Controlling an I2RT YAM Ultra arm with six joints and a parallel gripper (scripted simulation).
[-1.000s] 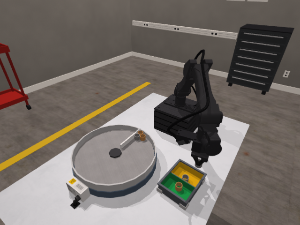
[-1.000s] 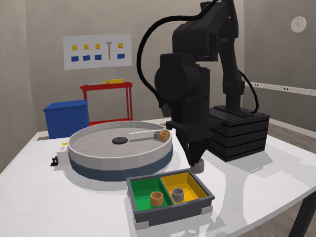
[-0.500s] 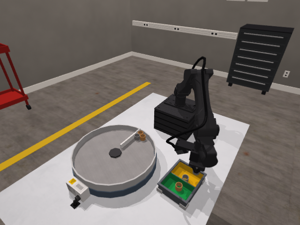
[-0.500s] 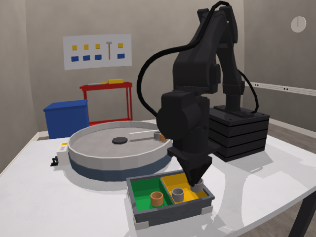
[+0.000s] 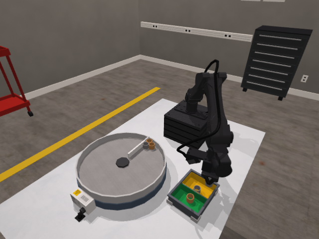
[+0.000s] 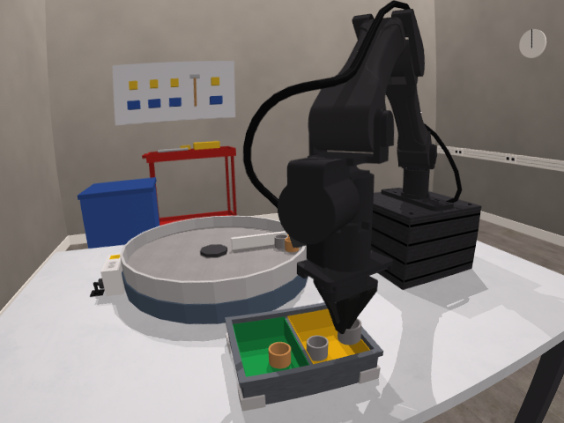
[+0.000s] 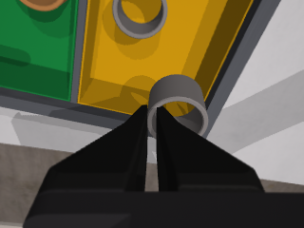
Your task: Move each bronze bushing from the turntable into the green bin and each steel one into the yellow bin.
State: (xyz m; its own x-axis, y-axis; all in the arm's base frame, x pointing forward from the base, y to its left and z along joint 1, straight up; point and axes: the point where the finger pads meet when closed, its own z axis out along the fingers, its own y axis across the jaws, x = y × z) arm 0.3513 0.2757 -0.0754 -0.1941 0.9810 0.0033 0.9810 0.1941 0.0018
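My gripper is now 4 cm to the left of the yellow bin and 7 cm above it. The rest, counted from my hand: dark grey tray 4 cm ahead, 4 cm to the right, 6 cm below; turntable 11 cm ahead, 40 cm to the right, 3 cm below; green bin 9 cm ahead, 5 cm to the right, 7 cm below.
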